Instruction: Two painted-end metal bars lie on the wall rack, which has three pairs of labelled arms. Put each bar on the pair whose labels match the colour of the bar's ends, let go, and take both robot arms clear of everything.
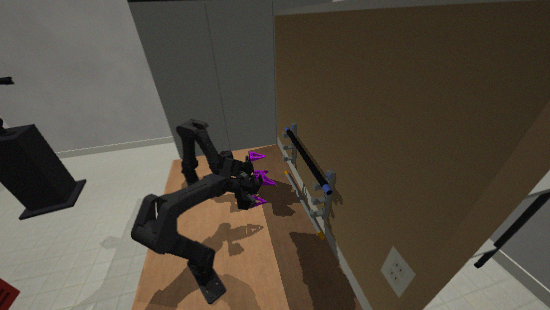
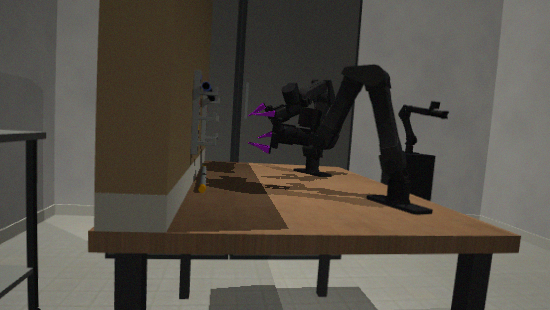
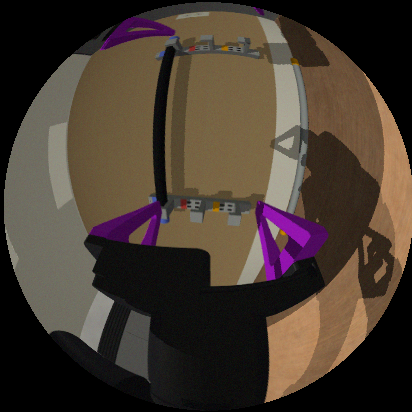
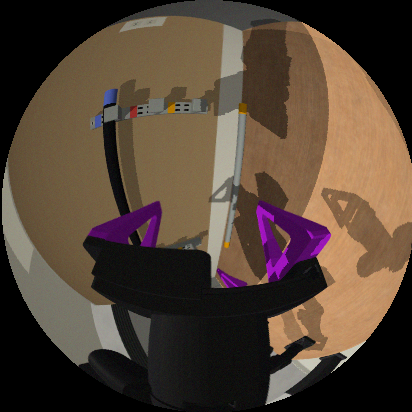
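Seen in the pictures: left gripper, fingertip midpoint: (image 1: 266, 163) (image 2: 250, 128) (image 3: 207, 205); right gripper, fingertip midpoint: (image 1: 270, 193) (image 2: 253, 127) (image 4: 208, 205); left arm's base at its link origin: (image 1: 192, 180) (image 2: 396, 205) (image 4: 298, 344); right arm's base at its link origin: (image 1: 205, 276) (image 2: 311, 173).
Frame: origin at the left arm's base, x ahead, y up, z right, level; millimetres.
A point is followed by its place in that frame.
Observation:
A black bar (image 1: 307, 158) {y 322, x 428, z 552 mm} (image 3: 159, 120) {y 304, x 444, z 474 mm} (image 4: 109, 145) {y 309, x 395, z 632 mm} with blue ends lies on the top, blue-labelled pair of the wall rack (image 1: 327, 207) (image 2: 196, 115). The red-labelled and orange-labelled pairs below hold no bar. A grey bar (image 1: 321, 235) {y 19, x 399, z 716 mm} (image 2: 202, 188) {y 13, x 518, z 250 mm} (image 3: 304, 120) {y 14, x 443, z 517 mm} (image 4: 239, 160) {y 14, x 430, z 568 mm} with orange ends lies on the table at the foot of the wall, below the rack. My left gripper (image 1: 264, 166) {y 196, x 345, z 339 mm} (image 2: 253, 141) (image 3: 207, 205) {y 196, x 345, z 339 mm} is open and empty, in front of the rack. My right gripper (image 1: 270, 193) {y 200, x 256, z 535 mm} (image 2: 251, 115) (image 4: 208, 205) {y 200, x 256, z 535 mm} is open and empty beside it, also apart from both bars.
The two grippers are close together above the wooden table (image 1: 245, 280) {y 0, x 40, z 705 mm} (image 2: 350, 220) {y 0, x 250, z -97 mm}. The brown wall (image 1: 400, 125) {y 630, x 366, z 901 mm} with a pale skirting strip stands behind the rack. A wall socket (image 1: 397, 271) {y 309, x 328, z 1025 mm} is low on the wall. A dark stand (image 1: 37, 167) is on the floor at the left.

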